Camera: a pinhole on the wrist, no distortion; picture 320 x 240 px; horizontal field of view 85.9 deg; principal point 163.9 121.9 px. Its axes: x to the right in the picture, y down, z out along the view. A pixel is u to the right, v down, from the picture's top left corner.
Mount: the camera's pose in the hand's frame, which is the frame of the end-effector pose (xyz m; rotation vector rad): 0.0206 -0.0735 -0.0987 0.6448 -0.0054 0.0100
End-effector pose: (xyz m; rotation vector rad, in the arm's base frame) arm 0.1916 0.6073 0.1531 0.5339 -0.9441 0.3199
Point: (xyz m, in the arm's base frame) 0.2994 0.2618 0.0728
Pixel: 143 57
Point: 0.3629 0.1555 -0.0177
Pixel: 127 10
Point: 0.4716 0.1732 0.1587
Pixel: 221 11
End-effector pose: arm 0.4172 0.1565 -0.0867 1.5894 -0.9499 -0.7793
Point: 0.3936 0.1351 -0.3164
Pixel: 156 115
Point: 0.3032 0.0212 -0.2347
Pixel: 197 220
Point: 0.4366 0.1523 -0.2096
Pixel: 155 160
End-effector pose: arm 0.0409 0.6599 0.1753 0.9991 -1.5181 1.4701
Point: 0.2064 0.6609 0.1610
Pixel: 26 122
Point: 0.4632 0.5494 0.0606
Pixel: 15 74
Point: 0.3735 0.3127 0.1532
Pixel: 108 150
